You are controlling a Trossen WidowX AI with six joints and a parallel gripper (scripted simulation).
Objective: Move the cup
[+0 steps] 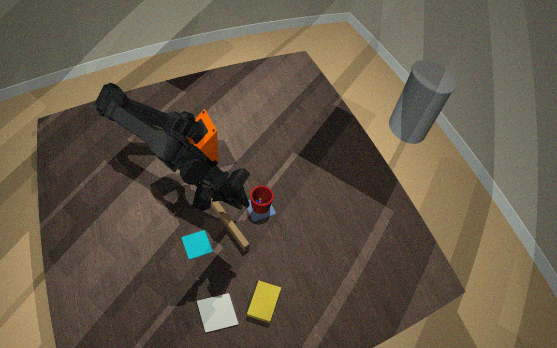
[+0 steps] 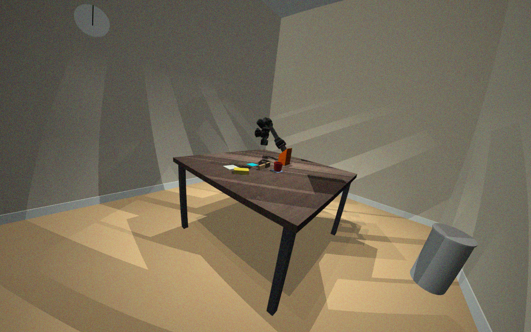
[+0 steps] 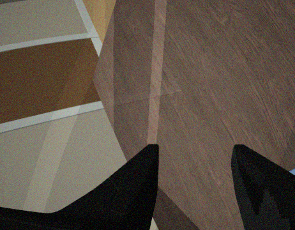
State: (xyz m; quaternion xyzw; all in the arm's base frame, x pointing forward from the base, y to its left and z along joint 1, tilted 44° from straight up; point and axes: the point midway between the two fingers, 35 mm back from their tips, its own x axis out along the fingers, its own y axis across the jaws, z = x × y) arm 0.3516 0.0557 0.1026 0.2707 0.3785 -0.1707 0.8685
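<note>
Right now the cup is 18 cm below my gripper tip, 11 cm to the left of it and 9 cm behind it. The rest, counted from my gripper tip: wooden bar 21 cm below, 7 cm behind, 2 cm to the right; light blue pad 23 cm below, 10 cm to the left, 8 cm behind; teal pad 23 cm below, 14 cm to the right, 5 cm behind.
</note>
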